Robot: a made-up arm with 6 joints.
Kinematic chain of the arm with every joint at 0, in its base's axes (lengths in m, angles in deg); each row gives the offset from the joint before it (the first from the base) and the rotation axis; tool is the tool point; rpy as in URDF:
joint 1: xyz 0 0 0.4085 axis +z
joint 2: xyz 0 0 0 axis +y
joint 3: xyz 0.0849 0 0.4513 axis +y
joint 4: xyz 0.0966 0 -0.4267 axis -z
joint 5: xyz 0 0 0 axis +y
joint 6: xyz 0.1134 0 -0.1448 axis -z
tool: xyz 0 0 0 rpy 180 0 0
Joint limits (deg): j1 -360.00..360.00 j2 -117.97..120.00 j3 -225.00..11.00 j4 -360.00..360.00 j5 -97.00..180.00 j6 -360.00..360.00
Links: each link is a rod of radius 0.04 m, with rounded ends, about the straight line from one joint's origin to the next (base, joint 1, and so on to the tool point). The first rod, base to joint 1, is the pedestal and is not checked.
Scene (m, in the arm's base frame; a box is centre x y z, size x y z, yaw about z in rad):
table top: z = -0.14
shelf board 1: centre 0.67 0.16 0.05 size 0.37 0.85 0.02 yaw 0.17
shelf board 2: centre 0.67 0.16 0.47 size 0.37 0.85 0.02 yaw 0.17
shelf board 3: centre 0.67 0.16 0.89 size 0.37 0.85 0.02 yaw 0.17
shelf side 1: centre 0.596 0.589 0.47 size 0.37 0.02 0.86 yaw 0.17
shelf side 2: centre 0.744 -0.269 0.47 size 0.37 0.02 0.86 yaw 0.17
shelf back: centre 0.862 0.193 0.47 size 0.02 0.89 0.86 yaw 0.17
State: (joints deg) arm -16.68 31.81 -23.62 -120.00 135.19 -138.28
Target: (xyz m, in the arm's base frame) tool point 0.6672 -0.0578 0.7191
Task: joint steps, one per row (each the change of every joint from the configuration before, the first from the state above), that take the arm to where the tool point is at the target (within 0.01 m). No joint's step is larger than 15 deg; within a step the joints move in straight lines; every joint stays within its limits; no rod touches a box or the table.
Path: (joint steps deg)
1: 7.59 -14.11 -2.41 -1.11 3.92 0.00
2: 7.59 -14.10 -2.41 -1.11 3.92 0.00
3: 7.58 -14.11 -2.41 -1.11 3.92 0.00
4: 0.00 8.29 -10.65 -4.15 -5.25 0.00
5: 0.00 8.29 -10.65 -4.14 -5.26 0.00
6: 0.00 8.28 -10.66 -4.15 -5.25 0.00

